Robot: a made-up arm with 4 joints. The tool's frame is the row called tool.
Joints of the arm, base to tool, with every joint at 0 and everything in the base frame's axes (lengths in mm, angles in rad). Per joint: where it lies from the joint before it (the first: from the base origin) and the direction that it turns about. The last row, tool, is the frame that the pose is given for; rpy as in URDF.
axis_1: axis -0.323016 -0.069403 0.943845 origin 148 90 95
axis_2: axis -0.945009 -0.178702 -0.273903 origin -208 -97 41
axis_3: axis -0.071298 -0.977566 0.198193 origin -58 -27 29
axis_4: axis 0.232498 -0.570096 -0.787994 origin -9 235 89
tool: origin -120 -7 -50 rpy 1.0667 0.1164 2.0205
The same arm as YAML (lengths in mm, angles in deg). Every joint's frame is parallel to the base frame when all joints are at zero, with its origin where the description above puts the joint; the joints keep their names.
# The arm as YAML. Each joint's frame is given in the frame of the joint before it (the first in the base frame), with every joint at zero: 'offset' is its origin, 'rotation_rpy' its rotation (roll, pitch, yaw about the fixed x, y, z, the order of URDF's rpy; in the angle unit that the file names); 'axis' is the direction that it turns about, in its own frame. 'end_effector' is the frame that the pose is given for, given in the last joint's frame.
length_unit: mm
angle_unit: deg
chain:
  - id: axis_1
    offset: [148.0, 90.0, 95.0]
    rotation_rpy: [0.0, 0.0, 0.0]
    axis: [-0.323016, -0.069403, 0.943845]
  - id: axis_2
    offset: [-208.0, -97.0, 41.0]
    rotation_rpy: [0.0, 0.0, 0.0]
    axis: [-0.945009, -0.178702, -0.273903]
  - id: axis_3
    offset: [-58.0, -27.0, 29.0]
    rotation_rpy: [0.0, 0.0, 0.0]
    axis: [-0.071298, -0.977566, 0.198193]
  - id: axis_4
    offset: [-9.0, 235.0, 89.0]
    rotation_rpy: [0.0, 0.0, 0.0]
    axis: [0.232498, -0.570096, -0.787994]
end_effector:
  offset: [-120.0, -7.0, -50.0]
  rotation_rpy: [61.12, 6.67, 115.77]

